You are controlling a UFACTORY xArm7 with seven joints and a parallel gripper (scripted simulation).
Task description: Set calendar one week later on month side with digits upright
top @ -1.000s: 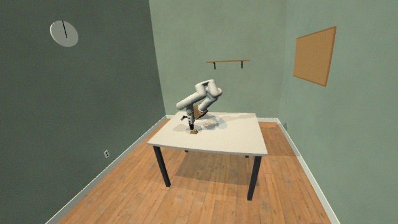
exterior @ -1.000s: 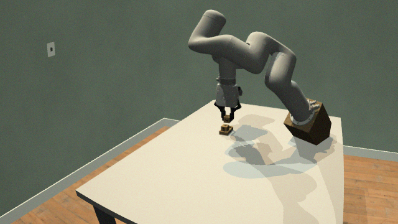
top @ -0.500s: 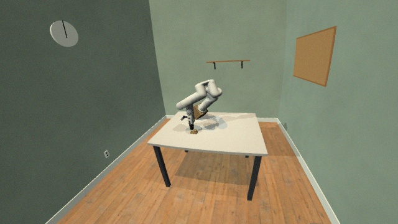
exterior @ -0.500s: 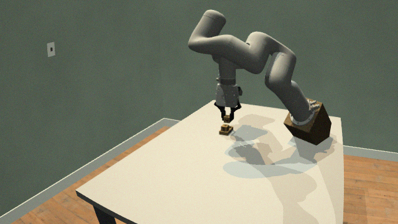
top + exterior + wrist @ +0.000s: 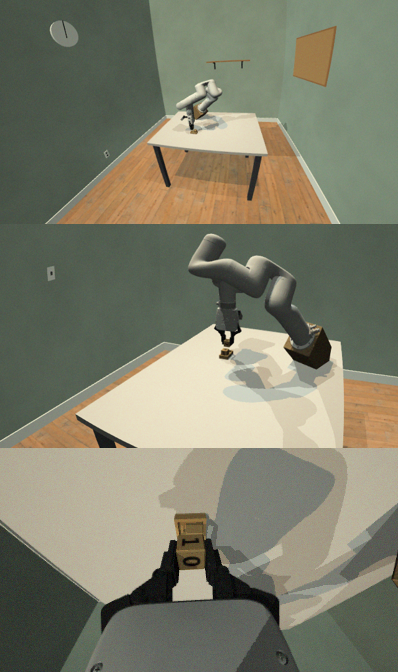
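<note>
Now: hand 10 mm above the digit cube. From my hand the other things lie so: wooden calendar tray: 20 mm to the left, 60 mm below.
</note>
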